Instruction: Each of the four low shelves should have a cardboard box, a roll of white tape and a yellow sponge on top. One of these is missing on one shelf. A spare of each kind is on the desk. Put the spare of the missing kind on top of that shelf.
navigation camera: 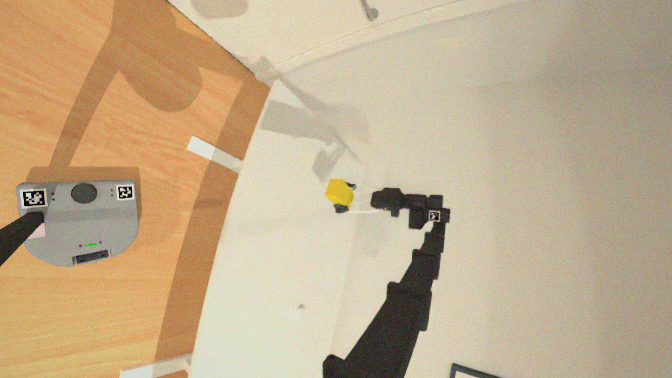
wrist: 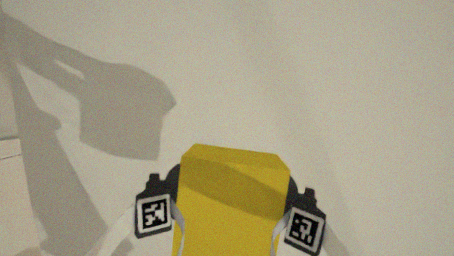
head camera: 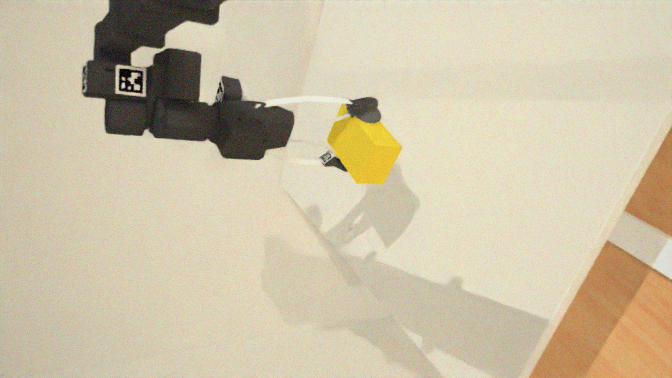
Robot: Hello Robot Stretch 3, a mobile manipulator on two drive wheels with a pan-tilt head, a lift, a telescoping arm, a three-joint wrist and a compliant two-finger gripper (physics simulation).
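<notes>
The yellow sponge is held between the two fingertips of my gripper. The gripper is shut on it, with one dark fingertip pressed against each side. The sponge is up above the pale desk top; its shadow falls on the desk apart from it. The cardboard box, the white tape and the low shelves do not show in these views.
A pale wall rises along the desk. My dark arm reaches along it. My grey base stands on the wooden floor, past the desk's edge. A white strip lies beside that edge. A handle is at the top.
</notes>
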